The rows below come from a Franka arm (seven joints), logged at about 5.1 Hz.
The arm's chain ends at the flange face. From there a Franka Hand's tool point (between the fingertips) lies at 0.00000 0.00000 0.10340 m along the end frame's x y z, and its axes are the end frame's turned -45 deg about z.
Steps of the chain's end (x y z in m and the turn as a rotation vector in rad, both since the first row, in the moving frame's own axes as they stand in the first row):
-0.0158 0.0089 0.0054 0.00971 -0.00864 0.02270
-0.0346 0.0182 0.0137 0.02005 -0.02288 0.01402
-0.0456 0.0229 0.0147 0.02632 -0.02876 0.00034
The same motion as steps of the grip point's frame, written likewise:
-0.0174 -0.0062 0.0054 0.01298 0.00076 0.02270
-0.0375 -0.0147 0.0137 0.03036 -0.00200 0.01402
-0.0486 -0.0201 0.0146 0.03895 -0.00173 0.00034

